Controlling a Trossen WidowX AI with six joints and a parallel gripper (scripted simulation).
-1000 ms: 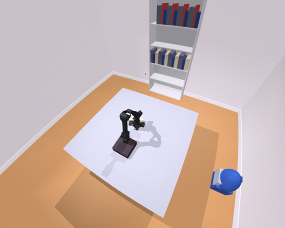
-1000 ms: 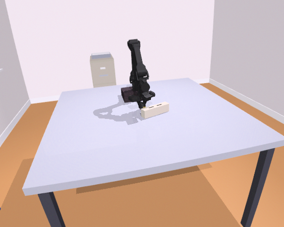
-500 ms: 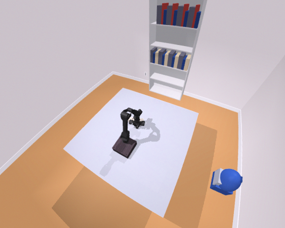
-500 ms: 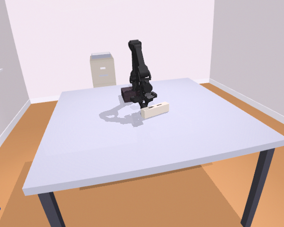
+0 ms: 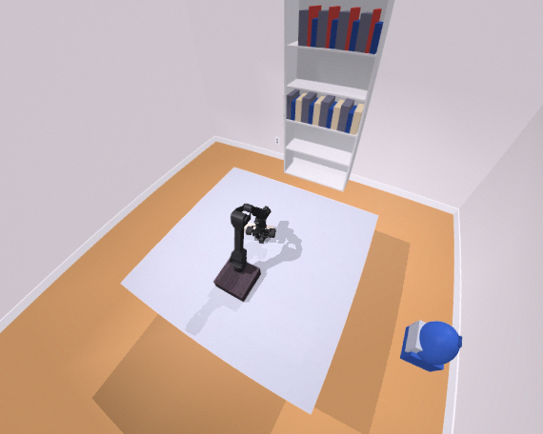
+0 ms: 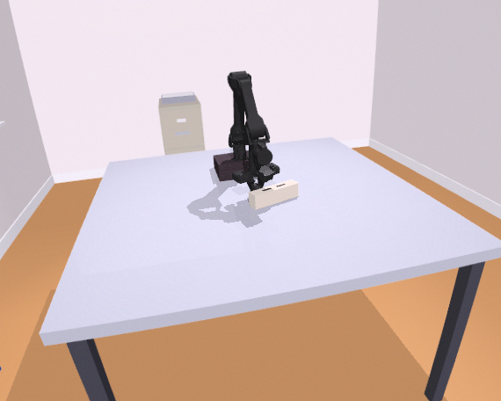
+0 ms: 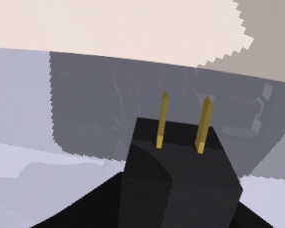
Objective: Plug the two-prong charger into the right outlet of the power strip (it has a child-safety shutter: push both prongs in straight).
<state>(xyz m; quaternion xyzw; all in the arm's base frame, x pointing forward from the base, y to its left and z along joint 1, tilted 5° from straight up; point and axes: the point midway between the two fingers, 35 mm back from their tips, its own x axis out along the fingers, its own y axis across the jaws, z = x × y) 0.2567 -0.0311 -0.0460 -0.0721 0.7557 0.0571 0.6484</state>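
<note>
Now: the black two-prong charger 2 cm ahead of my gripper tip and 1 cm above it.
</note>
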